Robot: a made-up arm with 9 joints. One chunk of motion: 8 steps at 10 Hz.
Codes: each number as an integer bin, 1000 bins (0 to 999) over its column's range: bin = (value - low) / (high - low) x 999, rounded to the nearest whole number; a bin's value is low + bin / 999 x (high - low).
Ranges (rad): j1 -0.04..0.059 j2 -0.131..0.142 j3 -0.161..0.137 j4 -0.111..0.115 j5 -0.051..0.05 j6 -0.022..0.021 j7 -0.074..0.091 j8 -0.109..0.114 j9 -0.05..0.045
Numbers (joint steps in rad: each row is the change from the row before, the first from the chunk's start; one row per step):
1: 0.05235 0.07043 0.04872 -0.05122 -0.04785 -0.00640 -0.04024 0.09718 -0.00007
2: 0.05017 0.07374 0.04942 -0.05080 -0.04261 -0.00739 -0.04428 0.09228 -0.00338
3: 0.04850 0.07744 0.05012 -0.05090 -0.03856 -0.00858 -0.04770 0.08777 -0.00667
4: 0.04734 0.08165 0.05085 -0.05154 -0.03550 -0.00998 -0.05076 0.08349 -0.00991
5: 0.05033 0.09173 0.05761 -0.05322 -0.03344 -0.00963 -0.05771 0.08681 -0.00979
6: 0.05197 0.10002 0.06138 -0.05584 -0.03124 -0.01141 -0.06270 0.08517 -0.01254
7: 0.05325 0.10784 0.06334 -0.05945 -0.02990 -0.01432 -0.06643 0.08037 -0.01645
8: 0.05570 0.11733 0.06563 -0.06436 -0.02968 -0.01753 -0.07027 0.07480 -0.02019
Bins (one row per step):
1: 932 737 703 264 31 362 204 924 525
2: 910 749 705 266 83 339 180 902 490
3: 893 763 708 266 123 312 159 881 456
4: 881 778 710 263 153 279 141 862 422
5: 912 815 733 255 174 287 99 877 423
6: 928 845 745 244 195 246 68 870 394
7: 941 874 752 228 209 178 46 848 353
8: 966 909 760 206 211 104 23 823 313

